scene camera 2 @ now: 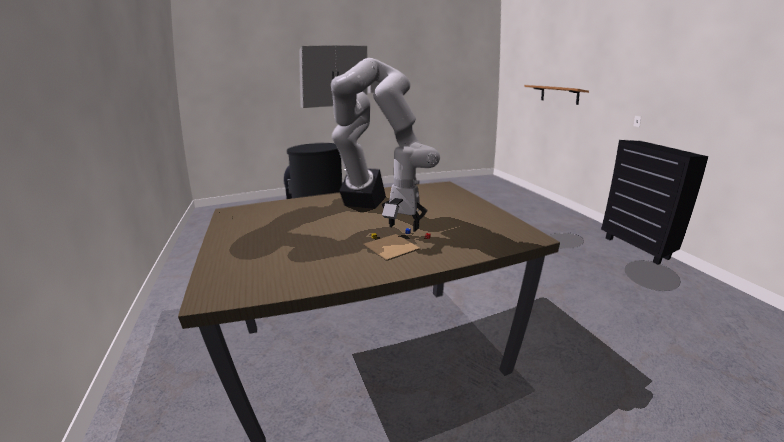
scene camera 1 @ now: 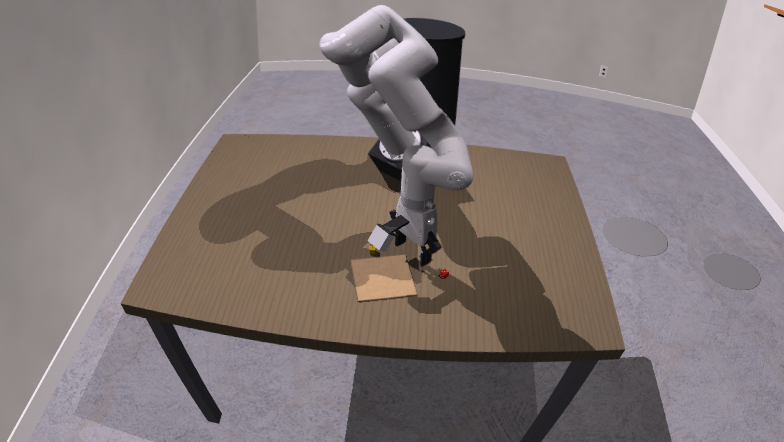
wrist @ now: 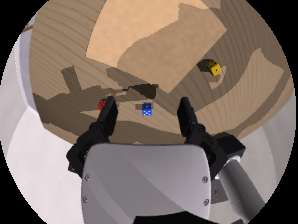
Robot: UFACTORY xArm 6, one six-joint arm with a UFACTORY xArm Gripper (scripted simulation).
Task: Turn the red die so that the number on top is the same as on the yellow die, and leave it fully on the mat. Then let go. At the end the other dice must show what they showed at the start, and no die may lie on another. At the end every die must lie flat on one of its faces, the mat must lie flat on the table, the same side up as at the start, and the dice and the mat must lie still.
Path:
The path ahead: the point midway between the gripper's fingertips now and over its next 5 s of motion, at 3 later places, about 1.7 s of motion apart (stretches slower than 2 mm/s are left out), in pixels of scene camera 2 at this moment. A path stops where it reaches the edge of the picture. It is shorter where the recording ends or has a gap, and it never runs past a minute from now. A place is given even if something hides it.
My gripper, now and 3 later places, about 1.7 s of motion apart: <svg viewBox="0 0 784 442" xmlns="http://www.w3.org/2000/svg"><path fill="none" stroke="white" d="M403 228L424 230L429 202L430 214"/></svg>

